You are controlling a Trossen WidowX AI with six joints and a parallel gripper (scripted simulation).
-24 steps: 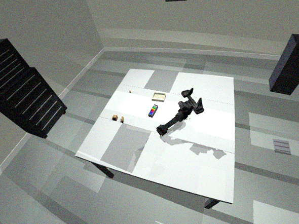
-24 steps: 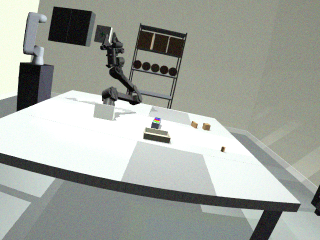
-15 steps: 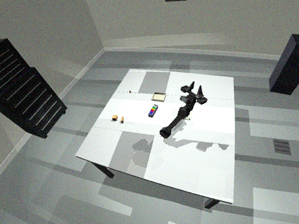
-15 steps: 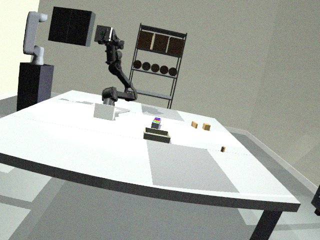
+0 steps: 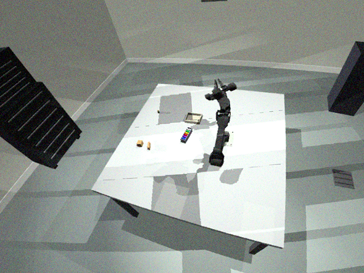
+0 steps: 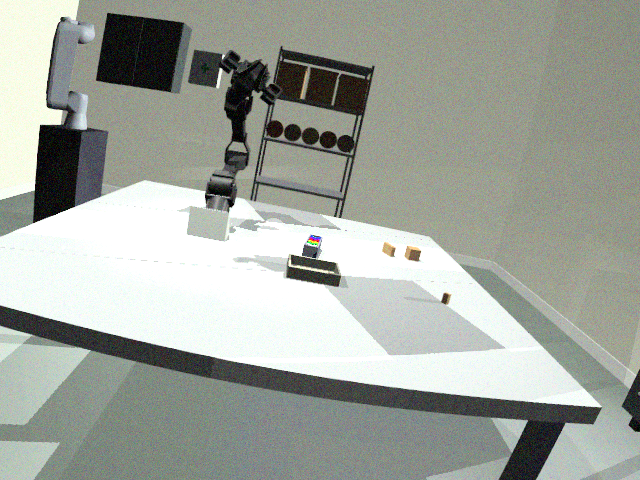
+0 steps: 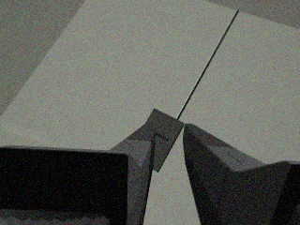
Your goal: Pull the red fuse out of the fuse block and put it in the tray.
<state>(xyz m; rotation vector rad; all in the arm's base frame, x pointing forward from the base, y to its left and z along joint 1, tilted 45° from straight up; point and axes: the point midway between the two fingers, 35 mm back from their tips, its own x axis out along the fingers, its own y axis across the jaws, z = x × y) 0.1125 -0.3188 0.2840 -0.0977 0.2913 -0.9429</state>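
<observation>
Now: gripper tip 48 cm above the red fuse, 22 cm short of it and 11 cm to the right of it. The rest, counted from my gripper tip: tray (50 cm below, 24 cm ahead, 9 cm to the right).
</observation>
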